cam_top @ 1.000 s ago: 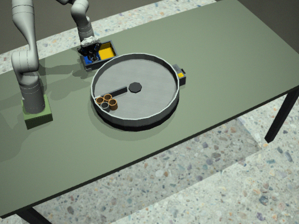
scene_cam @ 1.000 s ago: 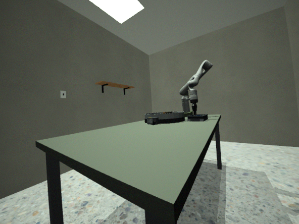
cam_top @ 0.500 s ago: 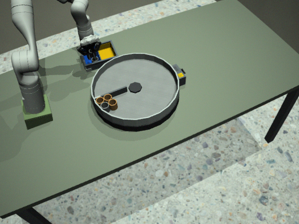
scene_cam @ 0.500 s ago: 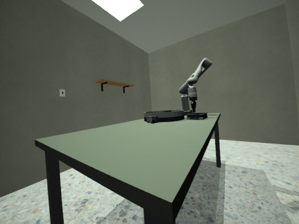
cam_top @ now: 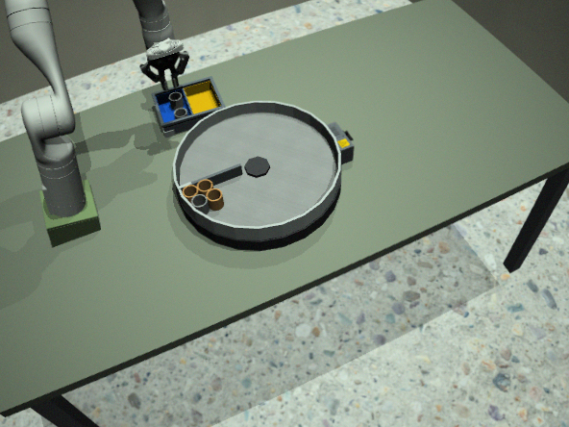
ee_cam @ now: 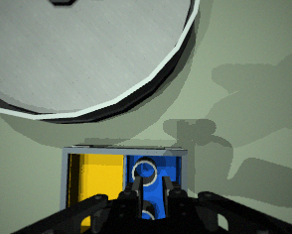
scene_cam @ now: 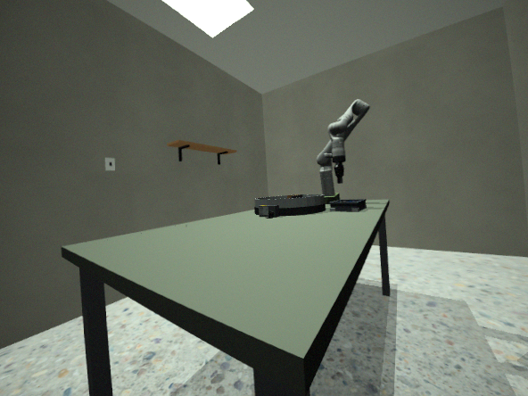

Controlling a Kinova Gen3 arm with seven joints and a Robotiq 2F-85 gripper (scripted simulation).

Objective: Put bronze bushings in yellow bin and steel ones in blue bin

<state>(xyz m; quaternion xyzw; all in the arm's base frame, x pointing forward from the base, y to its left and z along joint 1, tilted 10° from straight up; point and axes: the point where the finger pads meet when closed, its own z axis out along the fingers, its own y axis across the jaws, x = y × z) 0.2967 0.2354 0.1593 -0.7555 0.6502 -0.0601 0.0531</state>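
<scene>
Right now my hand is 17 cm short of the turntable, 26 cm to the left of it and 12 cm above it.
</scene>
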